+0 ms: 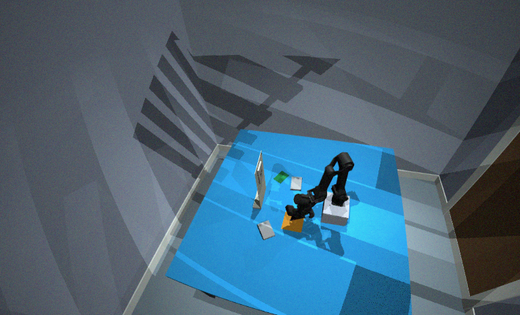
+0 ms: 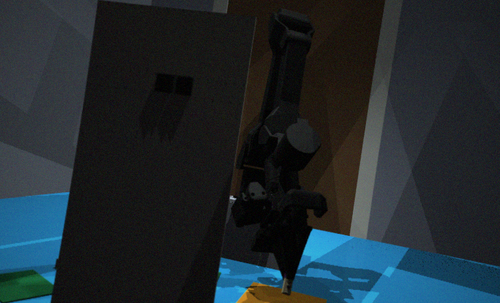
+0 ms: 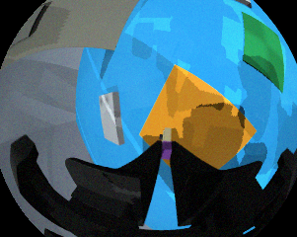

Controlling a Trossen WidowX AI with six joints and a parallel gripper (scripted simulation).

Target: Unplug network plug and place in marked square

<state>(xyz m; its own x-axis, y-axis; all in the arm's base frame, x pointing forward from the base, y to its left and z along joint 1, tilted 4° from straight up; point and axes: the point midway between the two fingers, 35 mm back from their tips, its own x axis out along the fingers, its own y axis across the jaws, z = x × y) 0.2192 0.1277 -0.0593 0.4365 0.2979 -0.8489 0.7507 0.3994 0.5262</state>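
Right now the orange square is 4 cm below my gripper tip and 1 cm behind it. The rest, counted from my gripper tip: upright panel 22 cm ahead, 12 cm to the right, 12 cm above; then network plug right at my gripper tip.
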